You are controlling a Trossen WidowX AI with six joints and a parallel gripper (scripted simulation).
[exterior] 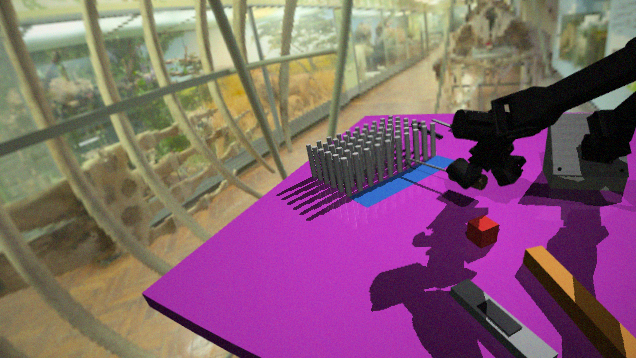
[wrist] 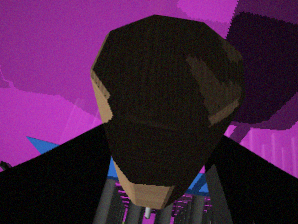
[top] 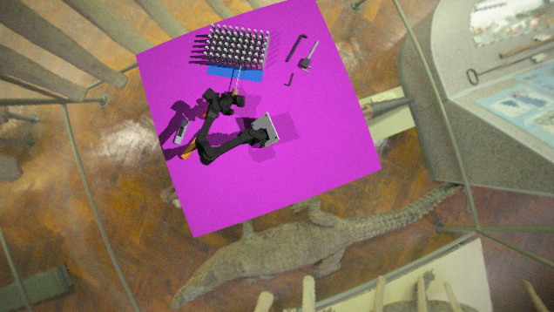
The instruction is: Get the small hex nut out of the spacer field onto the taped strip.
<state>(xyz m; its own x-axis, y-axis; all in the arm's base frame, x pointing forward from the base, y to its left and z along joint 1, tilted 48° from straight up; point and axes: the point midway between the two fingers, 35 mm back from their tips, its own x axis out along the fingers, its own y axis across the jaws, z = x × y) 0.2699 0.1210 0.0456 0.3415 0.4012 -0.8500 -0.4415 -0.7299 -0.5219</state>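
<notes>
Now: gripper tip 17 cm short of the blue taped strip, 4 cm to the left of it and 3 cm above it. The rest, counted from my gripper tip: red cube 6 cm behind, 19 cm to the left, 1 cm below; small hook 35 cm to the right, 3 cm below; brown-handled tool 9 cm ahead, 5 cm to the right.
</notes>
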